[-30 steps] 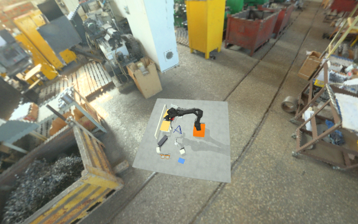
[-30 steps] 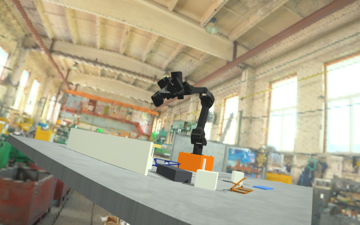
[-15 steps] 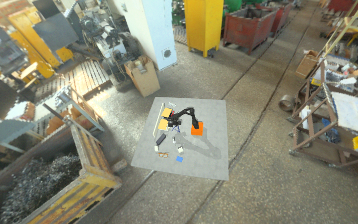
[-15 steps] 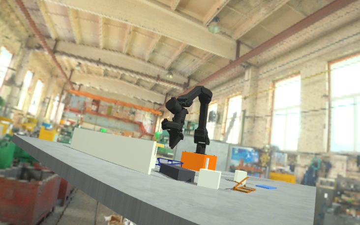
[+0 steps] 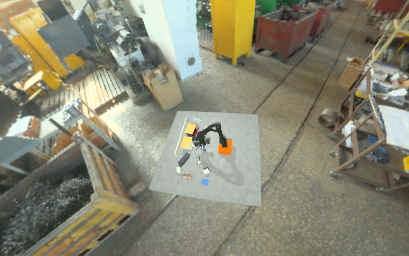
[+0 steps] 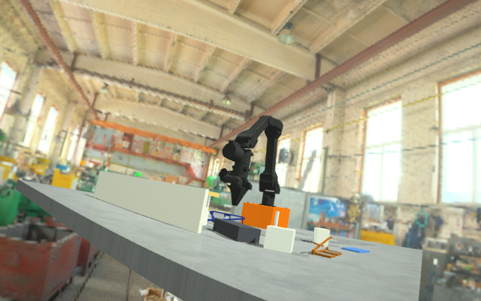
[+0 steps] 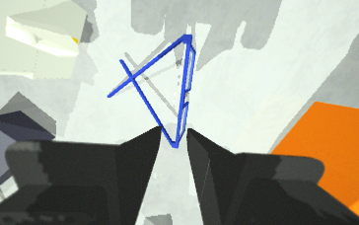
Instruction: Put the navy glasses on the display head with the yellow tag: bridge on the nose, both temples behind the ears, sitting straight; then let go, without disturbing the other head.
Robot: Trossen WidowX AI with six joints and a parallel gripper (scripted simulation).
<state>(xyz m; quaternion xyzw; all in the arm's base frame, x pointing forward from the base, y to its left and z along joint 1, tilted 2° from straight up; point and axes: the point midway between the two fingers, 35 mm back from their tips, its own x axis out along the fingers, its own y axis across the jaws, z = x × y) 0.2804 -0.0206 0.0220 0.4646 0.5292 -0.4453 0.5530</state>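
My gripper tip is now 190 mm to the right of the white peg, 50 mm short of it and 50 mm above it. Also, from my gripper tip: blue pad (440 mm to the left, 70 mm below, 20 mm behind); dark box (250 mm ahead, 150 mm to the left, 60 mm below); long white wall (300 mm ahead, 190 mm to the right, 20 mm below).
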